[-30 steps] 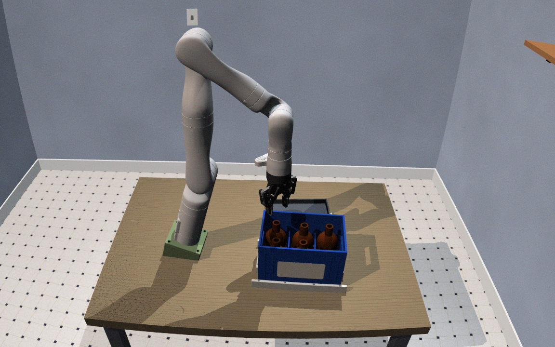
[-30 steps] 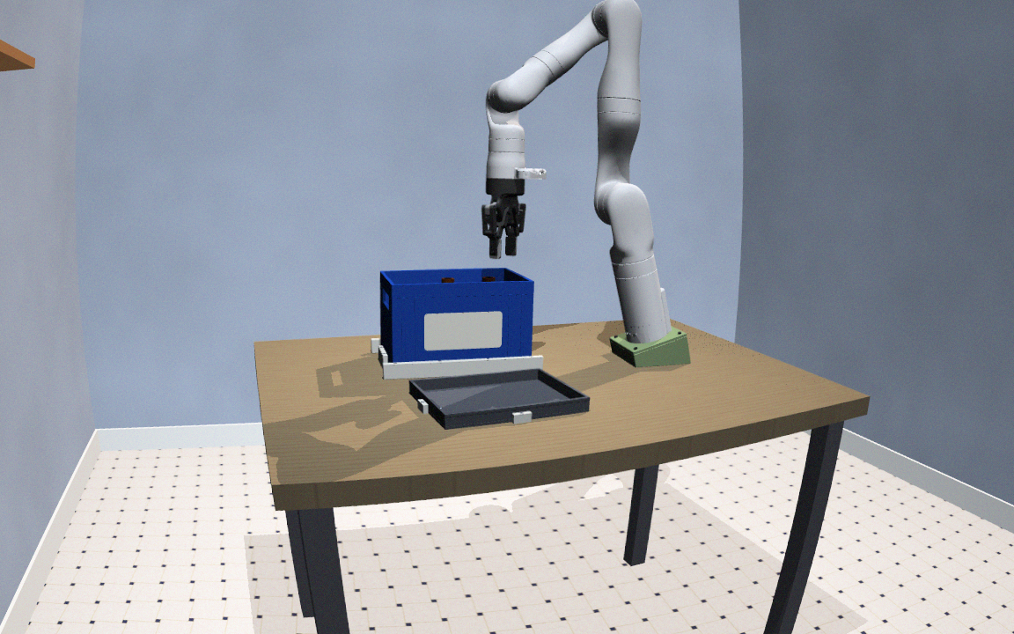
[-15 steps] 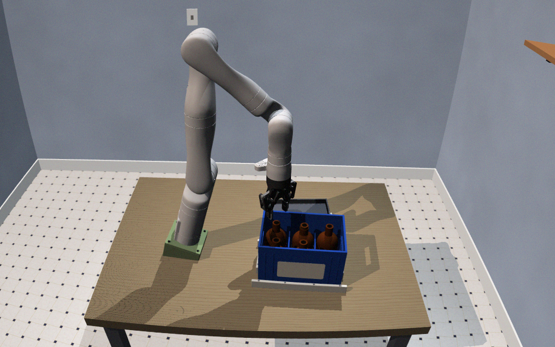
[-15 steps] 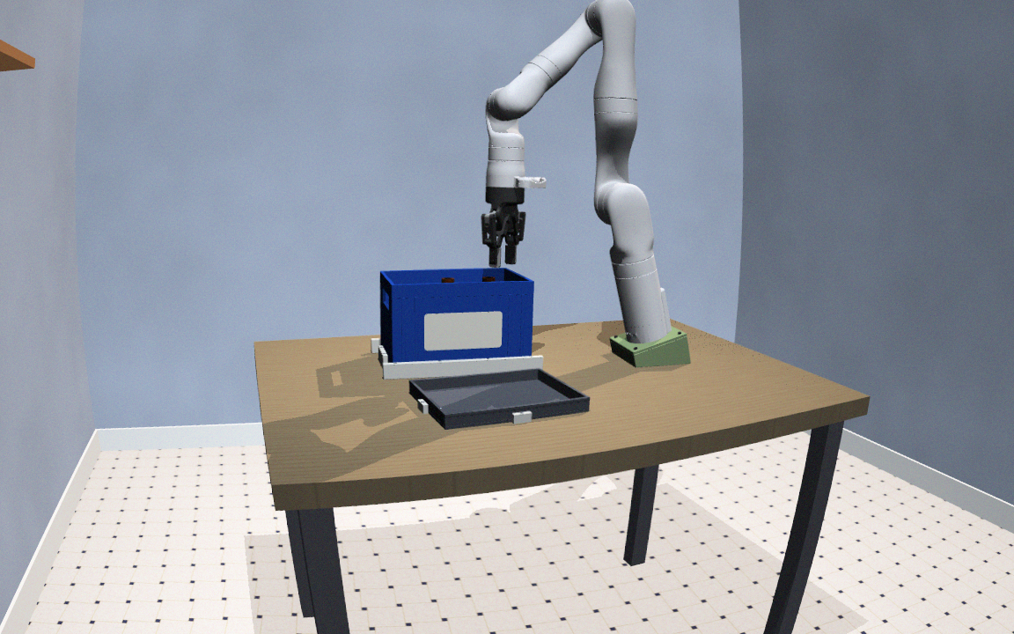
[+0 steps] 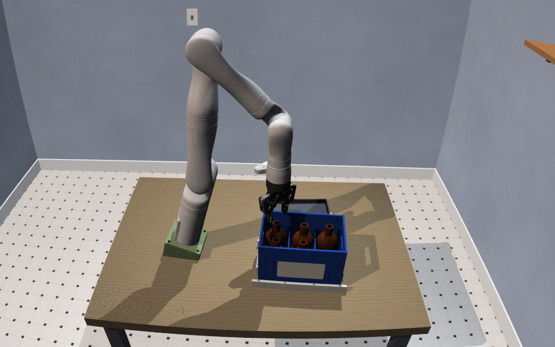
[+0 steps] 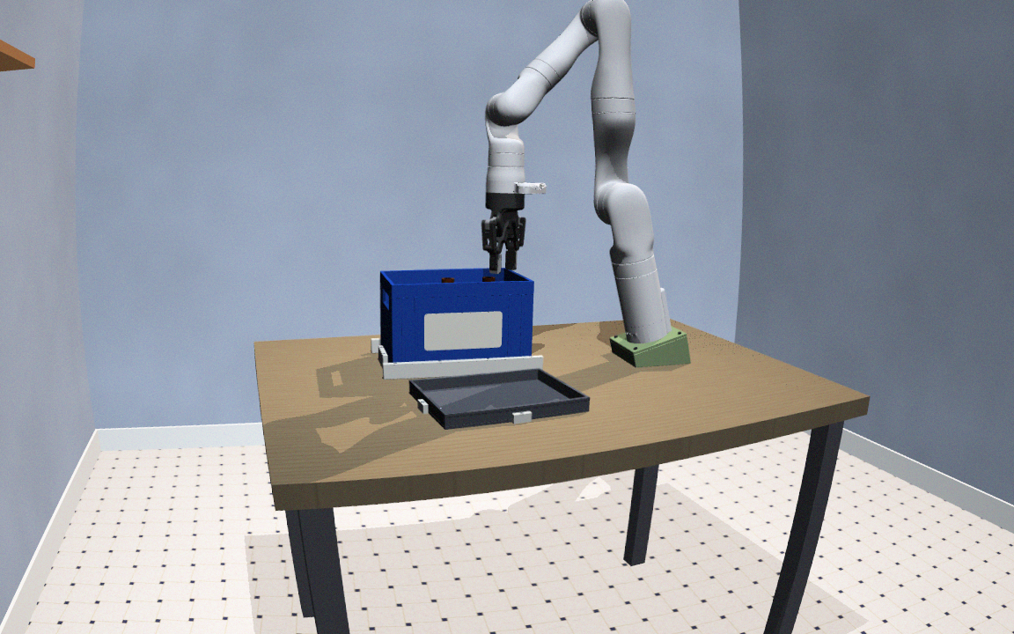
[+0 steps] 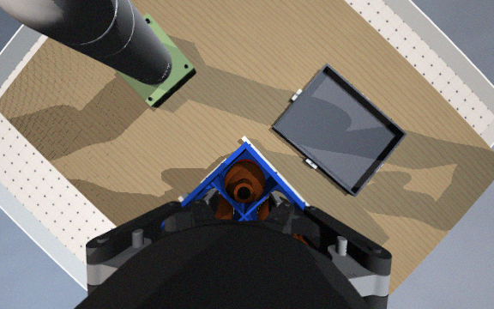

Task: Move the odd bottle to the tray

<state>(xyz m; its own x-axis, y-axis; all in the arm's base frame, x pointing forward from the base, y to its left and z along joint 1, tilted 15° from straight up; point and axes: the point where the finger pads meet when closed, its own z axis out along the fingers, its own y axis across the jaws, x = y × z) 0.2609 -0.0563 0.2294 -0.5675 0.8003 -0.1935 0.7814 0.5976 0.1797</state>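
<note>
The blue crate lies 120 mm below my hand, 80 mm ahead of it and 60 mm to the right of it. Also, from my hand: dark grey tray: 220 mm to the left, 190 mm below, 110 mm ahead.
</note>
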